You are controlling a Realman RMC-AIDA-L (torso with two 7-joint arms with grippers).
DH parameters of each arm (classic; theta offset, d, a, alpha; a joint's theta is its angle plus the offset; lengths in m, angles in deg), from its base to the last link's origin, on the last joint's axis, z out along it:
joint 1: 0 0.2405 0 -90
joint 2: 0 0 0 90
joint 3: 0 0.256 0 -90
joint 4: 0 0 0 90
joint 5: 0 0.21 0 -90
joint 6: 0 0 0 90
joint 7: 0 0.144 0 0
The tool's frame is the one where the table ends.
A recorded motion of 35 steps. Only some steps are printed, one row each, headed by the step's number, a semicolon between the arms.
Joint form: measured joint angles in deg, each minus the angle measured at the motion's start. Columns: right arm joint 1, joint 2, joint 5, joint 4, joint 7, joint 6, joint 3; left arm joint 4, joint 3, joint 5, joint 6, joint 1, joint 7, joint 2.
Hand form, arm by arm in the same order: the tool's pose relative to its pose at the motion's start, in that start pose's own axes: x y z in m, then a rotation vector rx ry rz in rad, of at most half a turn. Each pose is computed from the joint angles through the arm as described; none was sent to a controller.
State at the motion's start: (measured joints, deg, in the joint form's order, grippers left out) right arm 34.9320 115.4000 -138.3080 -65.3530 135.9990 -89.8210 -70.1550; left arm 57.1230 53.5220 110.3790 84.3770 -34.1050 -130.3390 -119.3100
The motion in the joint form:
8: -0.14 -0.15 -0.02 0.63 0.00 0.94 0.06; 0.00 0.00 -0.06 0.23 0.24 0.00 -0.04
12: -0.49 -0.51 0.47 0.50 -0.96 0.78 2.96; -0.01 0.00 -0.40 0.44 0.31 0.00 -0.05
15: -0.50 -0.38 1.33 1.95 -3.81 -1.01 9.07; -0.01 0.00 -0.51 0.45 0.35 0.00 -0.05
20: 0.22 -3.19 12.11 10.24 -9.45 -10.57 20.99; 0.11 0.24 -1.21 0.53 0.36 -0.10 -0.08
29: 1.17 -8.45 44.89 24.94 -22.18 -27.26 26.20; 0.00 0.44 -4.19 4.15 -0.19 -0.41 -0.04
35: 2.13 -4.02 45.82 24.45 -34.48 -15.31 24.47; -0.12 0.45 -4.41 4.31 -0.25 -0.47 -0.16
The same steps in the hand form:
8: 0.0015 -0.0031 0.0010 0.0084 -0.0051 0.0105; -0.0017 -0.0001 -0.0006 -0.0024 -0.0015 -0.0041
12: 0.0036 -0.0104 -0.0073 0.0137 -0.0438 0.0327; -0.0019 0.0007 -0.0007 -0.0086 0.0007 -0.0060
15: 0.0100 -0.0176 -0.0159 -0.0199 -0.0998 0.0699; -0.0019 0.0008 -0.0009 -0.0096 0.0021 -0.0068
20: 0.0231 -0.0173 -0.0398 -0.2683 -0.2659 0.1419; -0.0008 0.0027 -0.0002 -0.0196 0.0074 -0.0067
29: 0.0144 0.0110 -0.0993 -0.7359 -0.7431 -0.0821; 0.0015 0.0162 0.0013 -0.1067 0.0011 -0.0068
35: -0.0155 0.0101 -0.0697 -0.5576 -0.8881 -0.1876; 0.0012 0.0172 0.0023 -0.1141 0.0015 -0.0100

